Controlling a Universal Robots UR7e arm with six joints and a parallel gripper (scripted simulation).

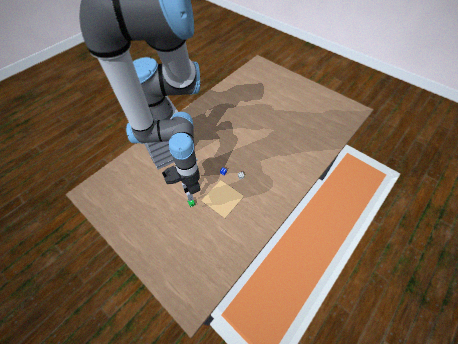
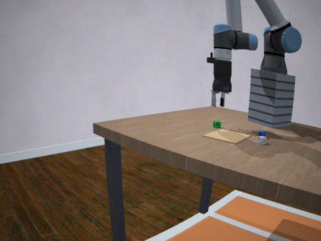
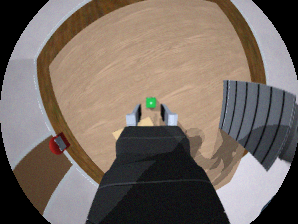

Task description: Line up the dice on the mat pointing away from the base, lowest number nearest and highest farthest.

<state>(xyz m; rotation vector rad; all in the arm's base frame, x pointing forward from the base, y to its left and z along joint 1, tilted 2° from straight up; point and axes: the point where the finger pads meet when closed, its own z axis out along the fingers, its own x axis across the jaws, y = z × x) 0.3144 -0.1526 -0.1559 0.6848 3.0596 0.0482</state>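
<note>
The green die lies 90 mm below my hand. Also, from my hand: tan mat (90 mm ahead, 110 mm to the left, 100 mm below); then blue die (10 mm ahead, 220 mm to the left, 90 mm below); then white die (90 mm ahead, 250 mm to the left, 90 mm below).
</note>
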